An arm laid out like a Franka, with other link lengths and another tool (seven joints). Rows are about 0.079 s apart.
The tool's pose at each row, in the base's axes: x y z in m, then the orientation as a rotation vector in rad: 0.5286, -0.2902, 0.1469, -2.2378, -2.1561, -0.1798; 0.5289, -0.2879, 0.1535, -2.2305, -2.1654, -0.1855; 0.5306, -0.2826, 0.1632, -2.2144, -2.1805, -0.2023; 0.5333, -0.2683, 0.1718, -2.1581, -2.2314, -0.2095; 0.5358, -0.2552, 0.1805, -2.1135, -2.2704, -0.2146; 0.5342, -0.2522, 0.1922, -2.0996, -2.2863, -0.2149; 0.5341, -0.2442, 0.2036, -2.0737, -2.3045, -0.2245; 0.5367, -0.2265, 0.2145, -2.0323, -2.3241, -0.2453
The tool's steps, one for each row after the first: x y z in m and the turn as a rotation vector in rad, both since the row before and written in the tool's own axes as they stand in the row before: 0.0030, 0.0006, -0.0063, -0.0032, 0.0018, -0.0077; 0.0063, 0.0021, -0.0090, -0.0068, 0.0081, -0.0143; 0.0152, 0.0030, -0.0067, 0.0015, 0.0073, -0.0485; 0.0139, 0.0035, -0.0069, 0.0012, 0.0053, -0.0379; 0.0045, -0.0005, -0.0113, -0.0008, -0.0010, -0.0136; 0.0092, 0.0015, -0.0103, -0.0013, 0.0075, -0.0200; 0.0185, 0.0053, -0.0083, -0.0012, 0.0189, -0.0277
